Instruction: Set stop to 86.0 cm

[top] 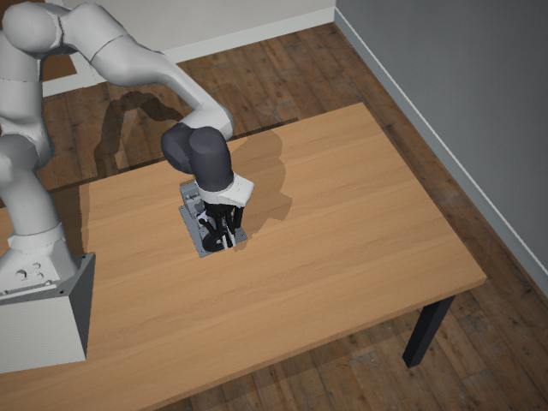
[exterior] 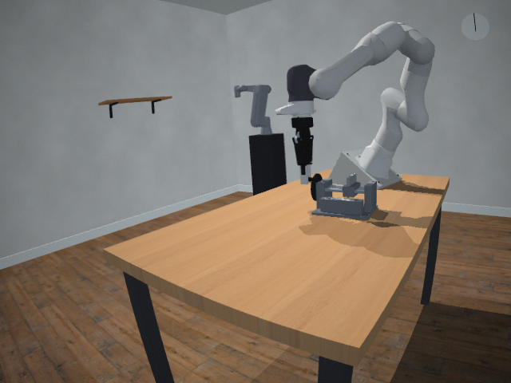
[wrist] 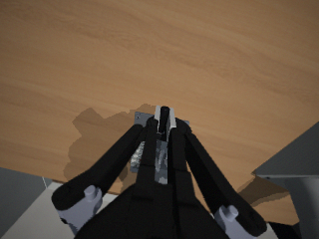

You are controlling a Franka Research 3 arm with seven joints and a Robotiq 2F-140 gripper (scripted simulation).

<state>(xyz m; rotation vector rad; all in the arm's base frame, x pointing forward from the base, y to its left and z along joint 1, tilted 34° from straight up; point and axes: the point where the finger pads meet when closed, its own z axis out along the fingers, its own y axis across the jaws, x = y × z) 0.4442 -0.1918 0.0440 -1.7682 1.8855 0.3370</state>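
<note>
Right now my hand is 2 cm to the right of the black handwheel and 2 cm above it. From my hand the other things lie so: sliding stop block: 17 cm to the left, 3 cm below.
</note>
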